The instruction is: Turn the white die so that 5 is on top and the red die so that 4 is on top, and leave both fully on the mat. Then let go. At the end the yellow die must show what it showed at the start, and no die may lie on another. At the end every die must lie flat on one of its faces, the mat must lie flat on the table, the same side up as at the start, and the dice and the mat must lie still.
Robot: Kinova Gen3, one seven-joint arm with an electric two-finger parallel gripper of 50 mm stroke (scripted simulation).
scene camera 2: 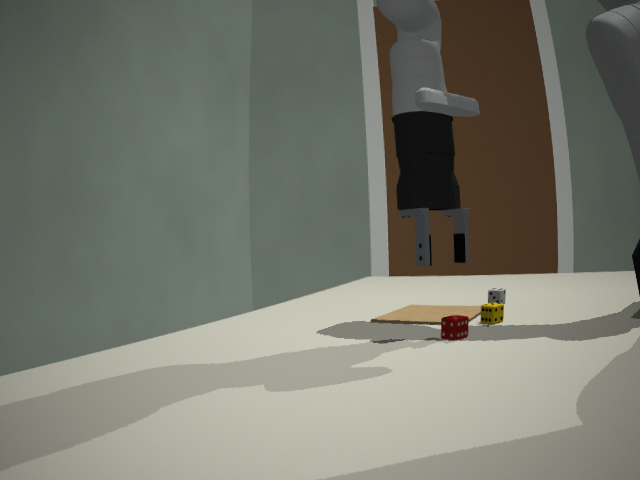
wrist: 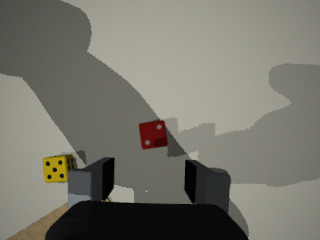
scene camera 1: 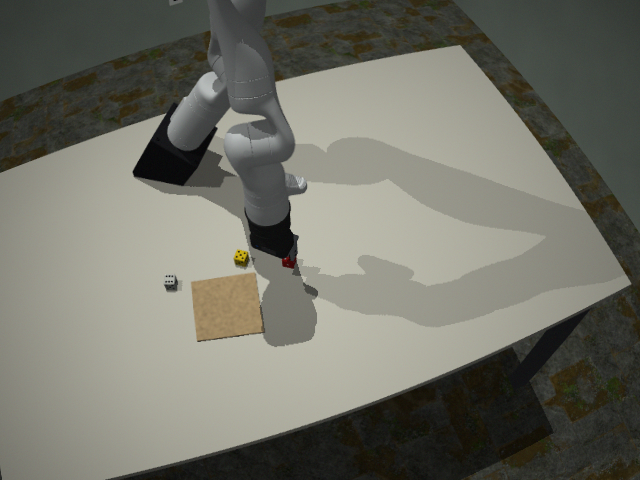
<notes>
In view: the gripper (scene camera 2: 443, 264), a yellow die (wrist: 56, 168) and a brown mat (scene camera 1: 229, 306).
The brown mat shows as well in scene camera 2 (scene camera 2: 412, 314). The gripper also shows in the wrist view (wrist: 149, 174) and in scene camera 1 (scene camera 1: 280, 251).
</notes>
